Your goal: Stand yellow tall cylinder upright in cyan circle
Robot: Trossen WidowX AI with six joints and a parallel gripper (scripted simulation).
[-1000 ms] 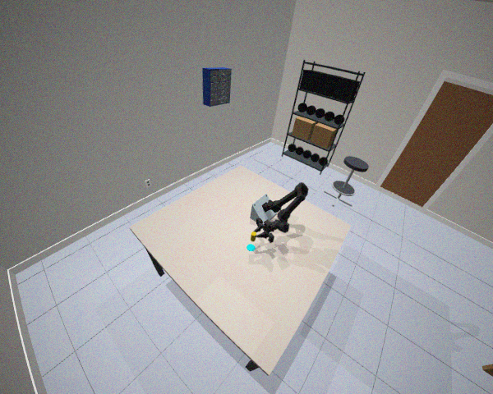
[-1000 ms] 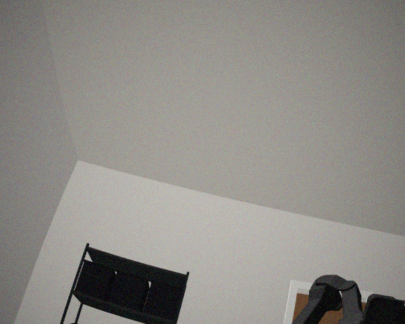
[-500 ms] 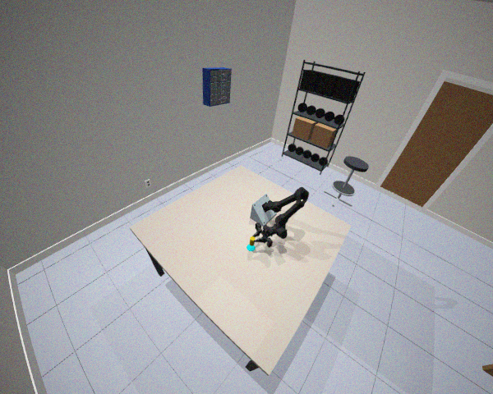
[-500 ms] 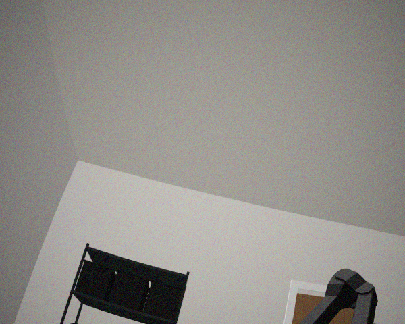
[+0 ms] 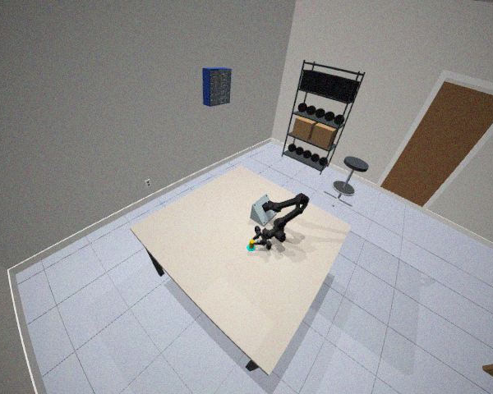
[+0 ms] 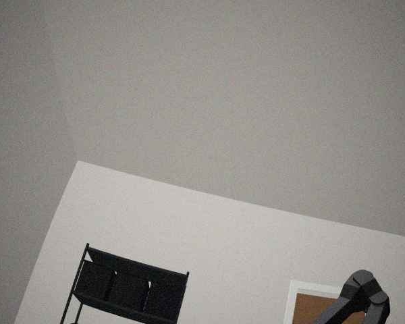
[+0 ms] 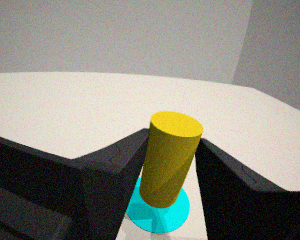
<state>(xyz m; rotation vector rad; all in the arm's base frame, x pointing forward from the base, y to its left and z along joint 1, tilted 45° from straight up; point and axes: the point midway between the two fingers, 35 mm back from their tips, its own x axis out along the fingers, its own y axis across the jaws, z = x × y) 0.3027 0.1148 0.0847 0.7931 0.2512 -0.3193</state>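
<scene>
My gripper tip is now 7 cm above the cyan circle. The rest, counted from my gripper tip: yellow tall cylinder: 2 cm below.
</scene>
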